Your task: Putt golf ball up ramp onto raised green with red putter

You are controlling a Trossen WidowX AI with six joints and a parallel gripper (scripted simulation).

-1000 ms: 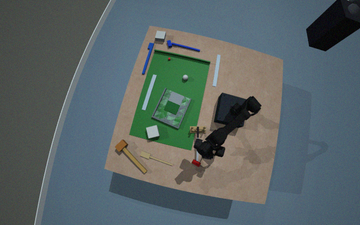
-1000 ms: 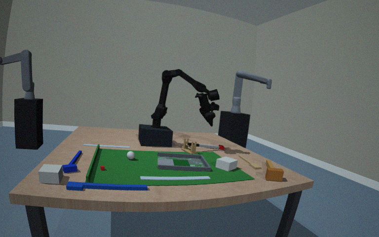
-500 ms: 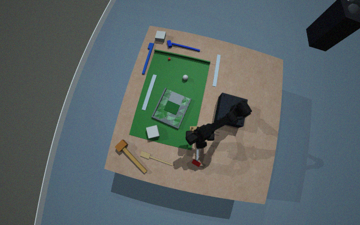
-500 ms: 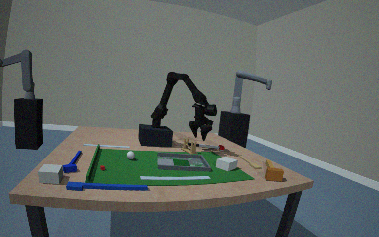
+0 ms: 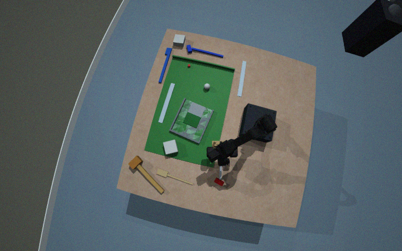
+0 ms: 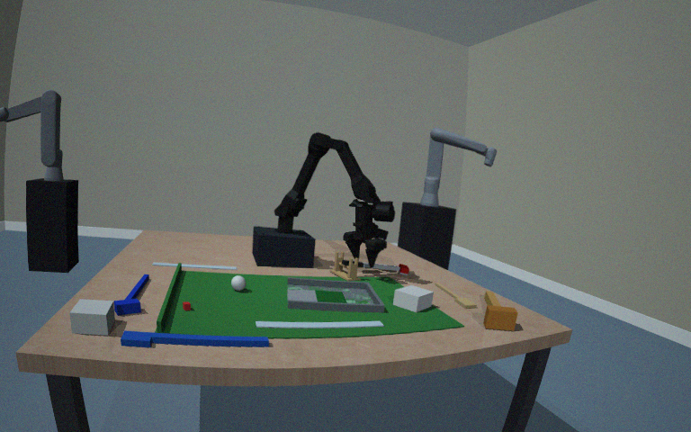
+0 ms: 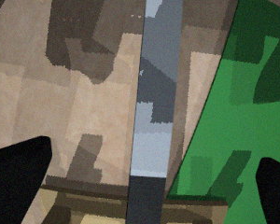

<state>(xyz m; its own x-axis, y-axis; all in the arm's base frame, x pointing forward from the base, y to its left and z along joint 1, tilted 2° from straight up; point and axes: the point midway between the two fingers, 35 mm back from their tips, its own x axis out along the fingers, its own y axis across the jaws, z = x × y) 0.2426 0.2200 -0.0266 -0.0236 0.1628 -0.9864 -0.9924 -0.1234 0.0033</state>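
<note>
The red putter is 70 mm to the left of my gripper tip, 20 mm below it and 10 mm behind it. Round my gripper tip: white golf ball 460 mm to the right, 140 mm ahead, 20 mm below; then small red cube 620 mm to the right, 300 mm ahead, 30 mm below.
</note>
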